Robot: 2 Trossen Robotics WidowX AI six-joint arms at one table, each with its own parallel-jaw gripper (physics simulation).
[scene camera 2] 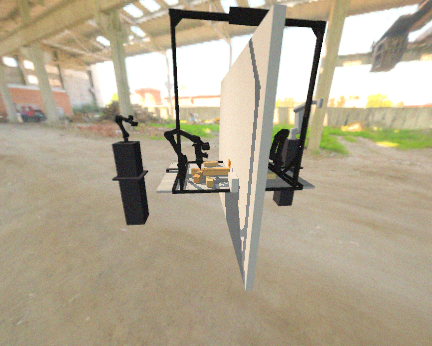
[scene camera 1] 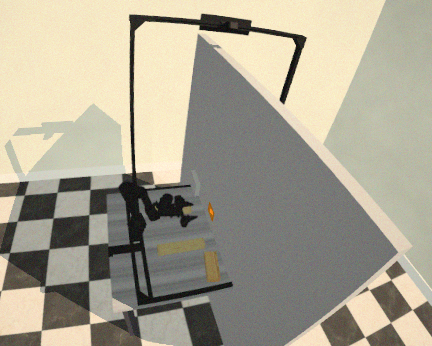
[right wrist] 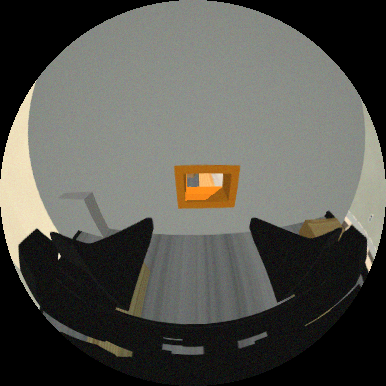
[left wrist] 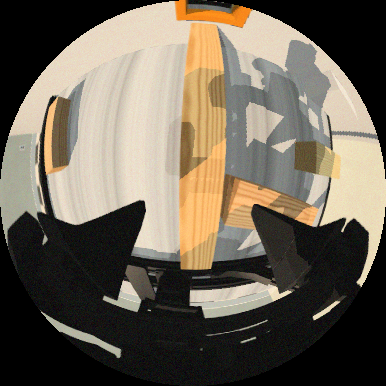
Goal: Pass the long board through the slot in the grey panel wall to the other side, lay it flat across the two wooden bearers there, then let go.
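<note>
The long board lies lengthwise towards the panel wall, its far end close to the slot's orange frame. Wood colour shows through the slot in the right wrist view. My left gripper is open above the board, which runs between its fingertips in the left wrist view without being held. Across the wall, my right gripper is open and empty, facing the slot. Two pale wooden strips, apparently the bearers, lie there: one strip beside it, one partly hidden beneath it.
On the board's side, a block lies close to the board, another block farther right, and a third at the left edge. A wooden block lies near the wall on the right gripper's side. A black frame surrounds the table.
</note>
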